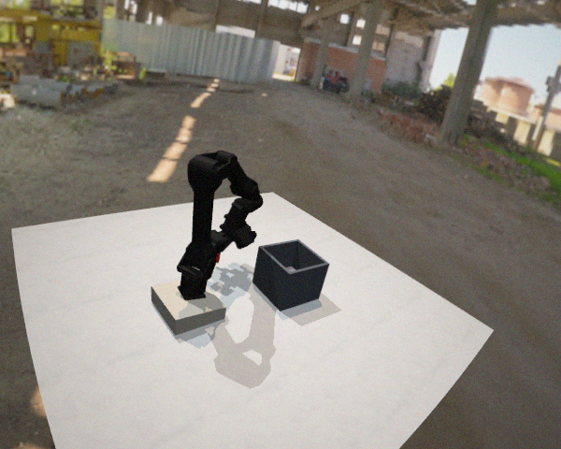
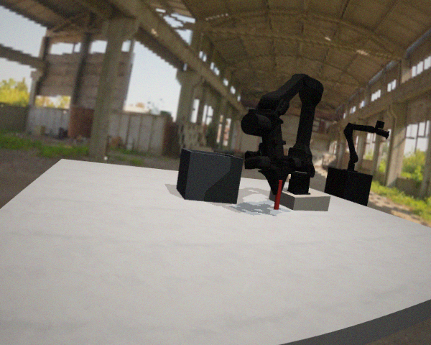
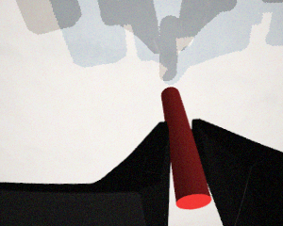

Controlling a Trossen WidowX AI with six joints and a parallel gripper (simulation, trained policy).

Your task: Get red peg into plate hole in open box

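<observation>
Now: the light plate 16 cm ahead of my gripper tip, 19 cm to the right of it and 1 cm below it. From my gripper tip the other things lie so: red peg (right at my gripper tip).
</observation>
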